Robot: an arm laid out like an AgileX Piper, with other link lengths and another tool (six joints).
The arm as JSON. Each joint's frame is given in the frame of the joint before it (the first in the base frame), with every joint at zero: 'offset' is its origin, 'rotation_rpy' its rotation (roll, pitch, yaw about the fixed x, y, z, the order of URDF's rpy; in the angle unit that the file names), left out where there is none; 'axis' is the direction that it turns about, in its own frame. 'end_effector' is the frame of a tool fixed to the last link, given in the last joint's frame.
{
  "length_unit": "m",
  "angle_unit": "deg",
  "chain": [
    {
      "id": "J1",
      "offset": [
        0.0,
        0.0,
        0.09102
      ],
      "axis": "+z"
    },
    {
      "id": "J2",
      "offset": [
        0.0,
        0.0,
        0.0
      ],
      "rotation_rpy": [
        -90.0,
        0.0,
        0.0
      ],
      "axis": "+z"
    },
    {
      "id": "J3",
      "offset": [
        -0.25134,
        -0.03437,
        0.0
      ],
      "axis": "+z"
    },
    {
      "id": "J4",
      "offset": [
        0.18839,
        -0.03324,
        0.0
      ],
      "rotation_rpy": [
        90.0,
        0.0,
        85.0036
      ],
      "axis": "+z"
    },
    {
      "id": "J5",
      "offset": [
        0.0,
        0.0,
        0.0
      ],
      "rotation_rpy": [
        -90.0,
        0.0,
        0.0
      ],
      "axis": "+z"
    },
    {
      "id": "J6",
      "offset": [
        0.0,
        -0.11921,
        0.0
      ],
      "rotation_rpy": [
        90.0,
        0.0,
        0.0
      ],
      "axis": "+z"
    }
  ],
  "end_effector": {
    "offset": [
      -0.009,
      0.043,
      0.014
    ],
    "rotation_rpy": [
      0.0,
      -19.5,
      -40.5
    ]
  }
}
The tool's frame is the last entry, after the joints.
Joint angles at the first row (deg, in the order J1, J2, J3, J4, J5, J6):
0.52, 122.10, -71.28, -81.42, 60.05, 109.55
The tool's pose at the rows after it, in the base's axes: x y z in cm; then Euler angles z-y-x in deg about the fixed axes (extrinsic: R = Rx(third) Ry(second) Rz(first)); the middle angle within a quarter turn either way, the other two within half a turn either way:
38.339, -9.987, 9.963, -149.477, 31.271, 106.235
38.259, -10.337, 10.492, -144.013, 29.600, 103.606
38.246, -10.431, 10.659, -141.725, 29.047, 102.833
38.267, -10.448, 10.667, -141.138, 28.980, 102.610
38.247, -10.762, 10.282, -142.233, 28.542, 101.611
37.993, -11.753, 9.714, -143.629, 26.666, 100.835
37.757, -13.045, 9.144, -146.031, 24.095, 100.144
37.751, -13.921, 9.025, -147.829, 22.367, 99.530
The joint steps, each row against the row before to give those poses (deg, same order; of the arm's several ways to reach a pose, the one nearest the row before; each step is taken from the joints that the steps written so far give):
0.00, 0.41, -0.55, 0.00, 1.78, 4.50
0.00, 0.00, -0.09, -0.13, 1.28, 4.81
0.00, 0.00, 0.00, 0.00, 0.19, 2.09
0.00, 0.08, 0.00, -0.12, 0.00, 0.64
-0.27, 1.00, 0.00, -1.13, 1.06, 0.12
-1.23, 1.32, -0.27, -0.54, 1.35, -0.40
-1.62, 1.70, -1.27, 0.00, 1.92, -2.08
-1.06, 1.10, -1.71, 0.22, 1.58, -2.46

